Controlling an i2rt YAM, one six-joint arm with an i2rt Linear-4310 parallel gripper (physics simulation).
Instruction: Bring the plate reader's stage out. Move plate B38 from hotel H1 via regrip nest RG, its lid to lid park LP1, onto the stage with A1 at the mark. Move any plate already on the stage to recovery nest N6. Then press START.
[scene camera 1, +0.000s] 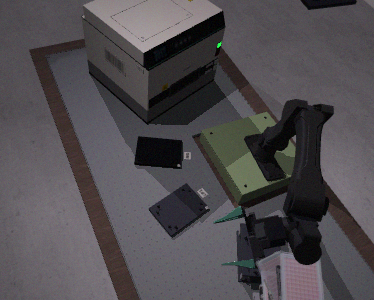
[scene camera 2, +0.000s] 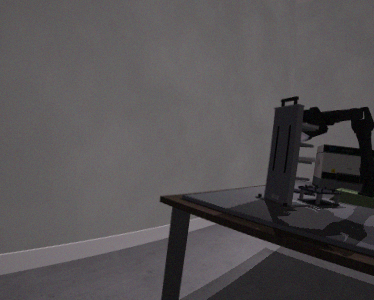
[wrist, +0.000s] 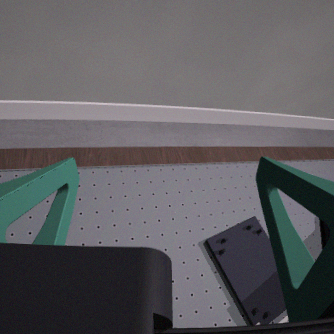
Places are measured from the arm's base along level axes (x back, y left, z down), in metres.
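Where they show: gripper, fingertip midpoint: (scene camera 1: 217, 243) (wrist: 167, 167); arm's base, origin of the base link: (scene camera 1: 263, 157) (scene camera 2: 366, 195).
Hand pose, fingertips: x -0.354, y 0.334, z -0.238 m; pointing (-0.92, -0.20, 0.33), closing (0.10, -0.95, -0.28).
Note:
Things, the pixels of their top centre, and the offset from my fingertips. Level surfaces: height alone.
- dark regrip nest, middle of its top: (scene camera 1: 262, 247) (scene camera 2: 321, 186) dx +0.191, dy -0.017, dz +0.209 m
- dark grey lid park LP1, middle of its top: (wrist: 260, 266) (scene camera 1: 179, 206) dx +0.008, dy -0.240, dz +0.265 m
- black nest N6, middle of its top: (scene camera 1: 158, 150) dx +0.007, dy -0.478, dz +0.267 m
- plate reader, middle of its top: (scene camera 1: 155, 8) (scene camera 2: 345, 148) dx +0.095, dy -0.864, dz -0.044 m
- perforated mat, its level: dz +0.285 m
My gripper (scene camera 1: 218, 243) (wrist: 167, 167) is open, with its green fingers wide apart and no object between them. It is raised beside the upper part of hotel H1 (scene camera 2: 285, 155), fingers pointing away from it. A clear, pink-welled plate (scene camera 1: 302, 277) shows at the hotel in scene view 1; its ID is unreadable. The dark regrip nest (scene camera 1: 243, 250) (scene camera 2: 320, 192) is partly hidden below the gripper. The dark grey lid park LP1 (scene camera 1: 175, 212) (wrist: 245, 270) and black nest N6 (scene camera 1: 159, 152) hold no visible plate. The plate reader (scene camera 1: 117, 70) (scene camera 2: 340, 164) shows no extended stage.
The arm's green base block (scene camera 1: 225, 142) (scene camera 2: 354, 196) stands right of N6 and LP1 in scene view 1. A green light (scene camera 1: 219, 45) glows on the reader's front. The perforated mat (scene camera 1: 107, 200) (wrist: 150, 220) has a brown wooden table edge (scene camera 1: 75, 155) (wrist: 165, 154) around it.

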